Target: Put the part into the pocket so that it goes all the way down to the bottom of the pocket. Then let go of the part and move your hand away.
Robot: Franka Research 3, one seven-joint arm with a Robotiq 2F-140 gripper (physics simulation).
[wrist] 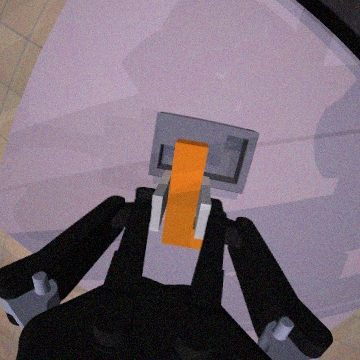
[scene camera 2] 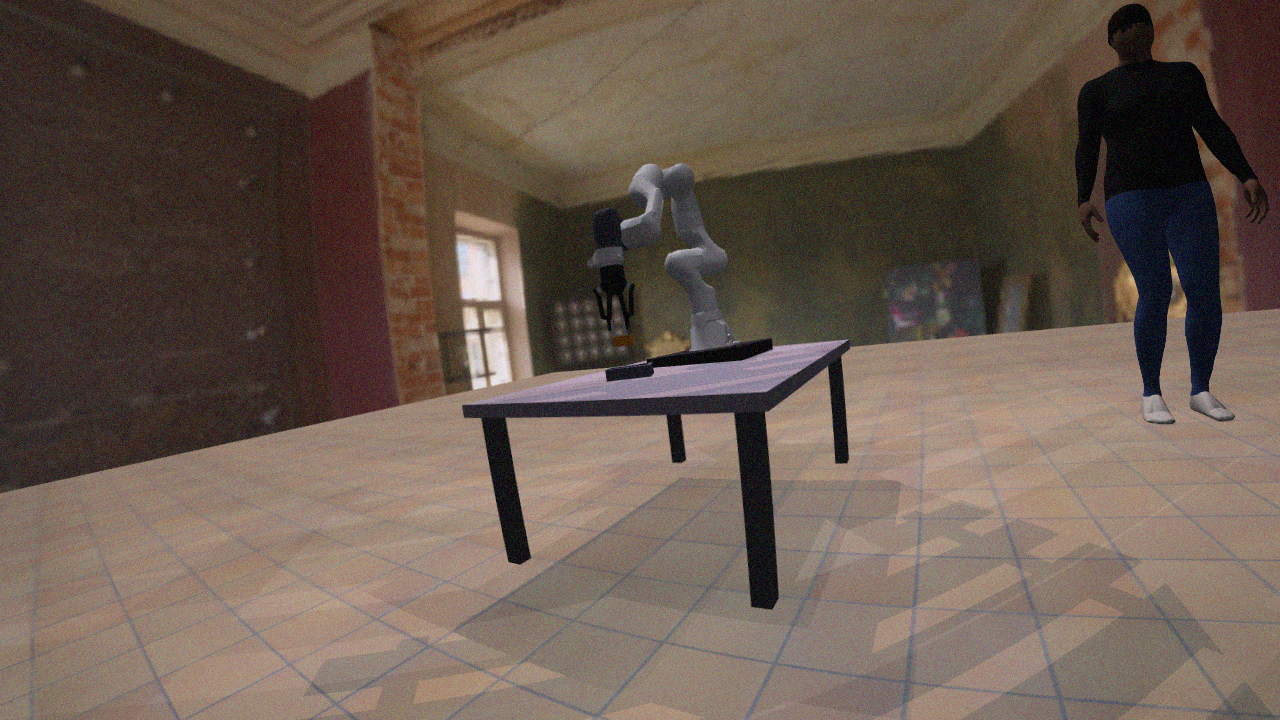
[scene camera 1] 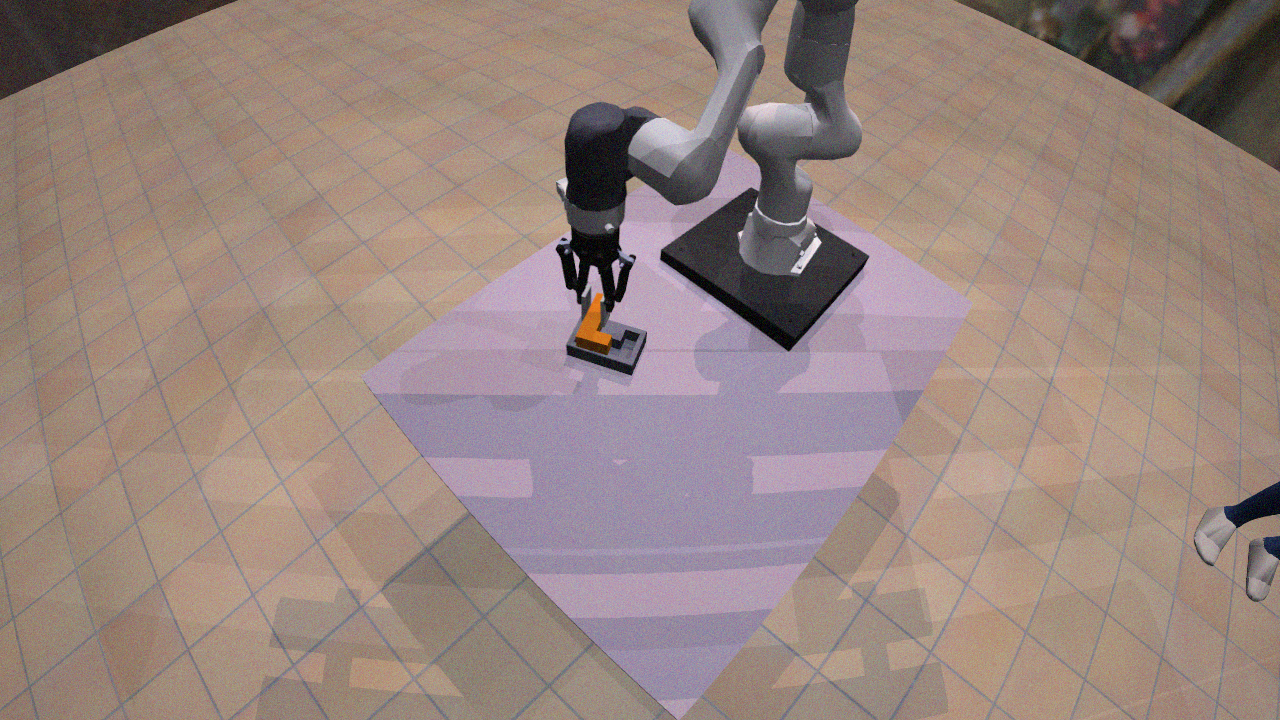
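Note:
An orange L-shaped part is held between the fingers of my gripper, which is shut on it. The grey block with the pocket lies on the table below. In scene camera 2 a gap shows between the part's underside and the block's top, so the part hangs above the block. In the wrist view the part crosses over the block and hides the middle of the pocket; the pocket's left end and its wider right end show on either side.
The block lies on a purple table top. The arm's black base plate is on the same table, to the right of the block in scene camera 1. A person stands on the floor away from the table.

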